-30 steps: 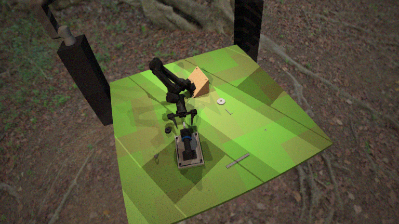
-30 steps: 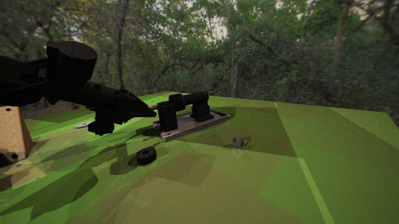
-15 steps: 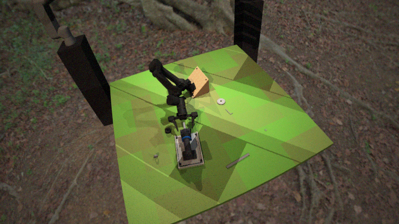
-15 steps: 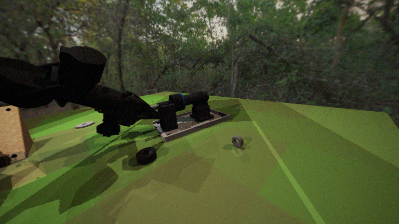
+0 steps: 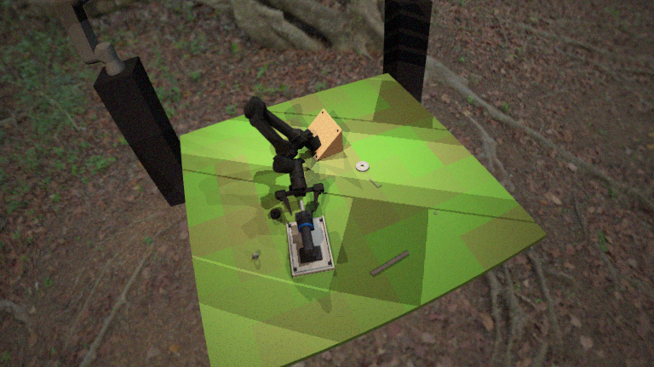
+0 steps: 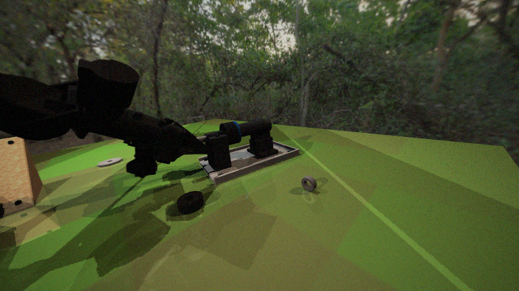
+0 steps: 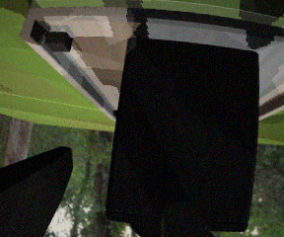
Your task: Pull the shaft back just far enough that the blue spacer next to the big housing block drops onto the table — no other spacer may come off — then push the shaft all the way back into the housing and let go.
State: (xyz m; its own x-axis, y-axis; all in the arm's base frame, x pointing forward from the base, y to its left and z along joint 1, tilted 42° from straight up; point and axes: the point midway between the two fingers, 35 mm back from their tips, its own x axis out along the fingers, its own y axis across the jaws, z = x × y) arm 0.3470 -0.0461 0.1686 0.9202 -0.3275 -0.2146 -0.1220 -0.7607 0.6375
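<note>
Now: gripper tip 5 cm short of the grey shaft, 1 cm to the left of it and 2 cm below it. The rest, counted from my gripper tip: black ring (7 cm behind, 11 cm to the right, 5 cm below); blue spacer (8 cm ahead, 1 cm to the right, 2 cm above).
</note>
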